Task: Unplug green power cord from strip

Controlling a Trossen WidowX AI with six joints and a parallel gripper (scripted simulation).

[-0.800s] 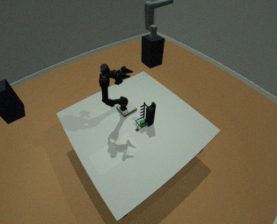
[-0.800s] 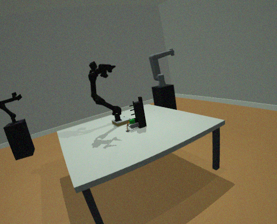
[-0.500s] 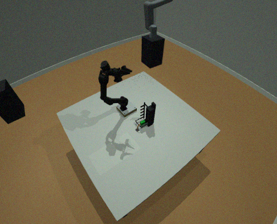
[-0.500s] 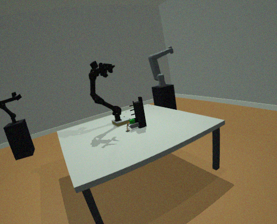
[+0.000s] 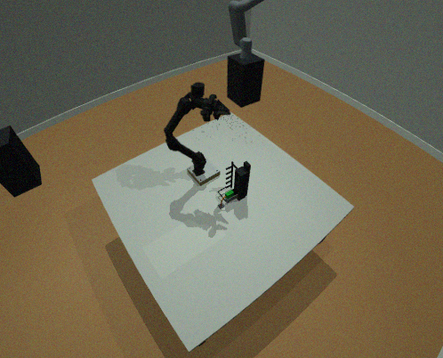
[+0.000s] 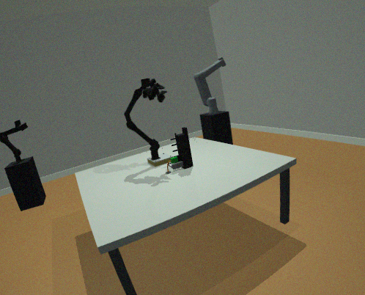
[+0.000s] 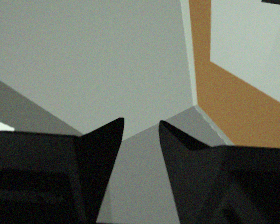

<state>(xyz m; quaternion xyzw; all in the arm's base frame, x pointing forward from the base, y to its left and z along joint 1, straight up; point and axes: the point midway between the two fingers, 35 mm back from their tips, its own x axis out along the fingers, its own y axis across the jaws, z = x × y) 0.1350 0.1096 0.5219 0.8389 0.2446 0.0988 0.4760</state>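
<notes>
Right now my gripper tip is 13 cm short of the green plug, 6 cm to the left of it and 47 cm above it. The rest, counted from my gripper tip: black upright slab (13 cm ahead, 1 cm to the left, 44 cm below).
</notes>
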